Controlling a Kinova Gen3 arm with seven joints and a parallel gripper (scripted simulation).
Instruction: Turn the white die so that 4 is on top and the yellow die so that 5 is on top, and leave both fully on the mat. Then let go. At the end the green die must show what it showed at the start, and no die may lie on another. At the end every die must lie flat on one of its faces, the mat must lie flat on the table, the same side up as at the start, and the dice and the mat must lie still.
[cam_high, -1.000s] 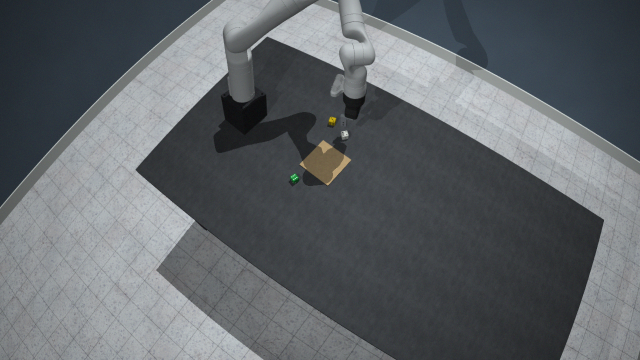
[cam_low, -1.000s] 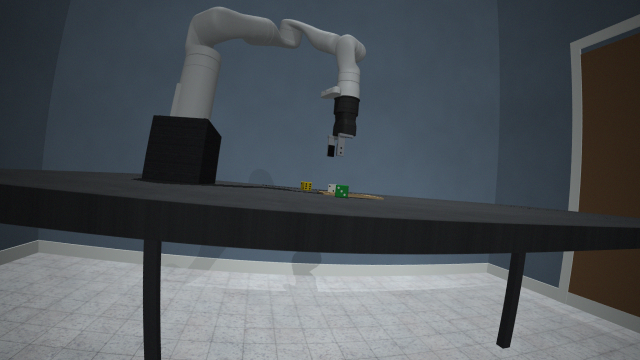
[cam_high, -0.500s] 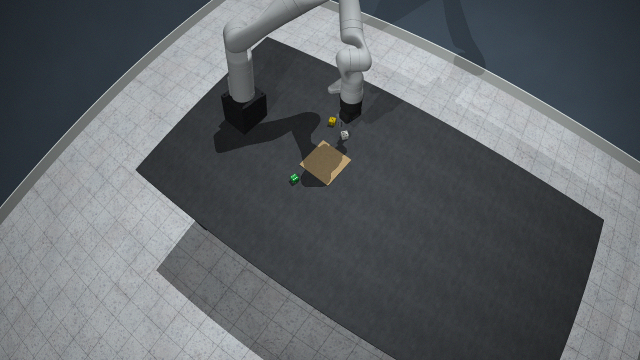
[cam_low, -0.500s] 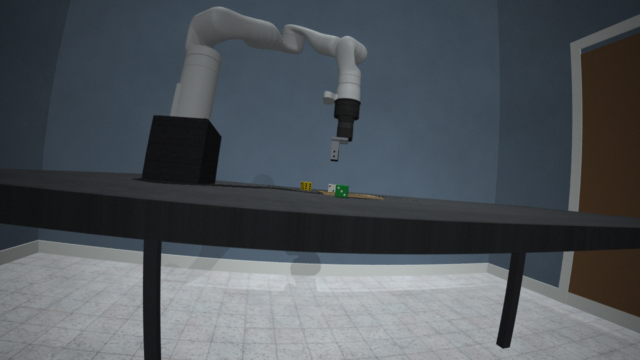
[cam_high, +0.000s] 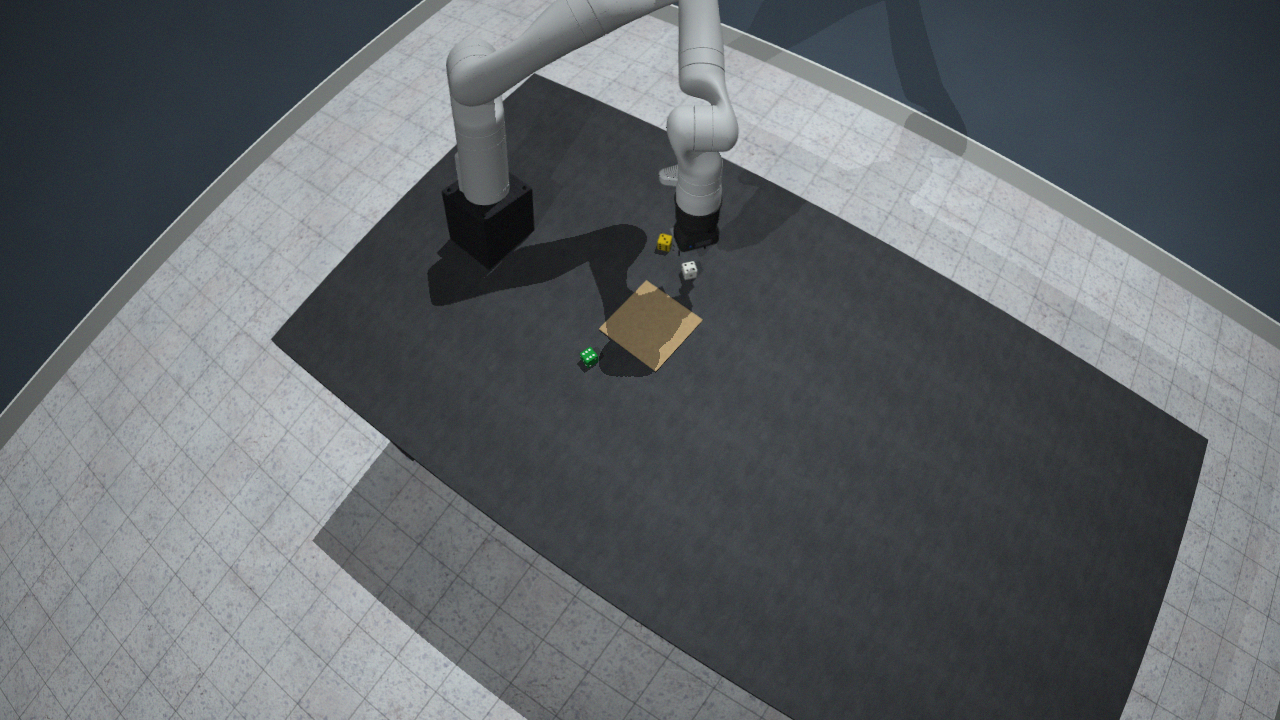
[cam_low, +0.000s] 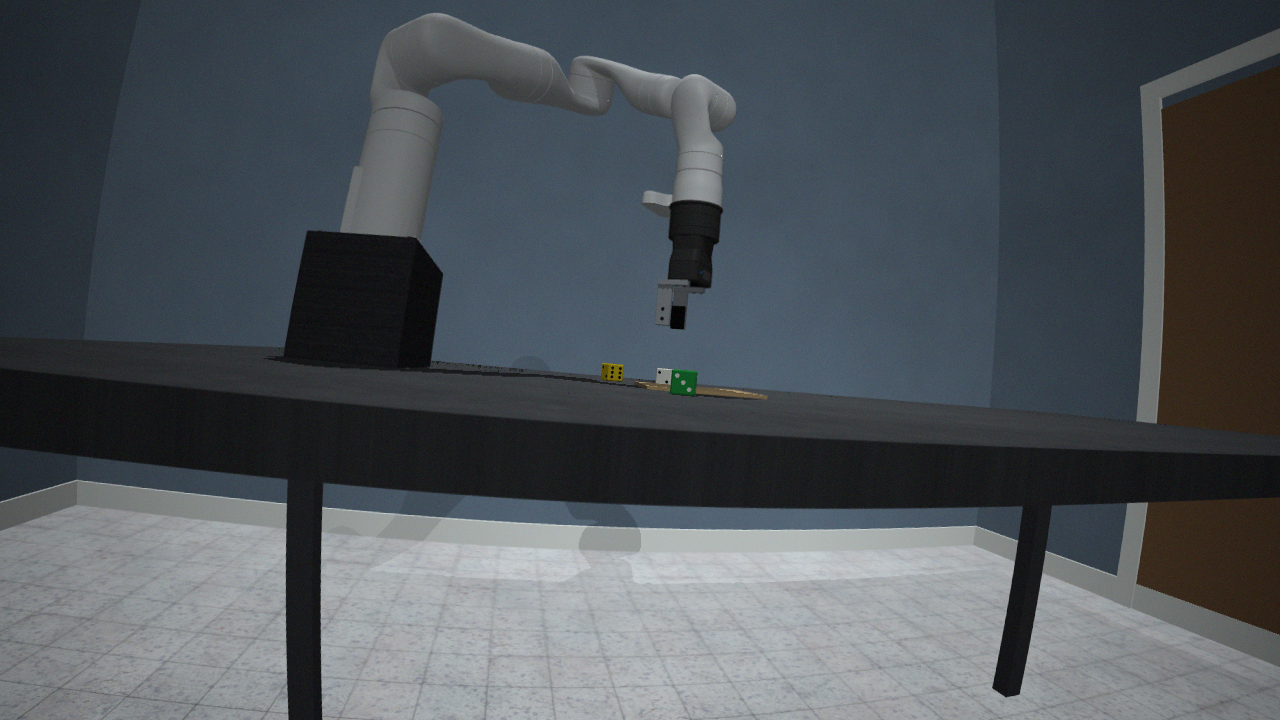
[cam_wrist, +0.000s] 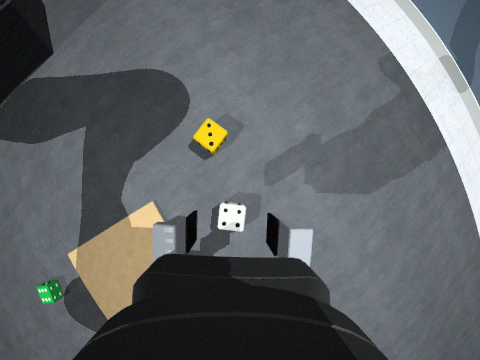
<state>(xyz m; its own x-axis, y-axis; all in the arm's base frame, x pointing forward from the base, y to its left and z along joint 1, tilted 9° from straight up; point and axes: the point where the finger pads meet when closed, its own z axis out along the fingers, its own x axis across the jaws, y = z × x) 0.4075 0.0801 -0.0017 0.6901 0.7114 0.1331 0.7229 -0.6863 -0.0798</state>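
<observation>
Right now the white die is 9 cm below my hand. From my hand the other things lie so: green die: 26 cm to the right, 9 cm below, 8 cm behind; then yellow die: 9 cm below, 7 cm behind, 4 cm to the left; then tan mat: 14 cm to the right, 10 cm below, 1 cm behind.
</observation>
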